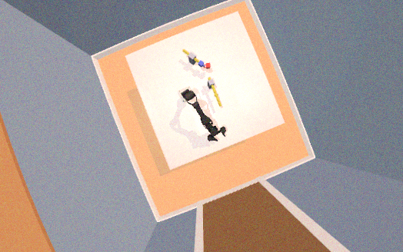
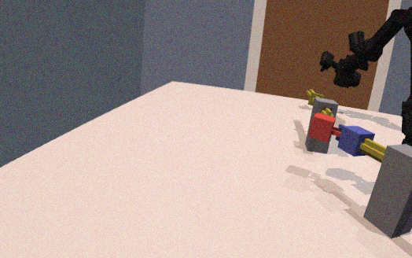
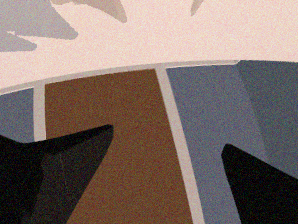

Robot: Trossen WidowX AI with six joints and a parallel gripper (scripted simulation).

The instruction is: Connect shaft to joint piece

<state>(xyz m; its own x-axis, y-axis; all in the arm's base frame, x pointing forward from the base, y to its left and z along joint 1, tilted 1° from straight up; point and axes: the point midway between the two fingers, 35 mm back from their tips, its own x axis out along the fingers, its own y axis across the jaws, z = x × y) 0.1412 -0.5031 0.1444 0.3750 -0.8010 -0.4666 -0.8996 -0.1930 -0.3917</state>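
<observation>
Right now the red square joint piece is 70 cm to the left of my gripper tip, 14 cm ahead of it and 4 cm below it.
</observation>
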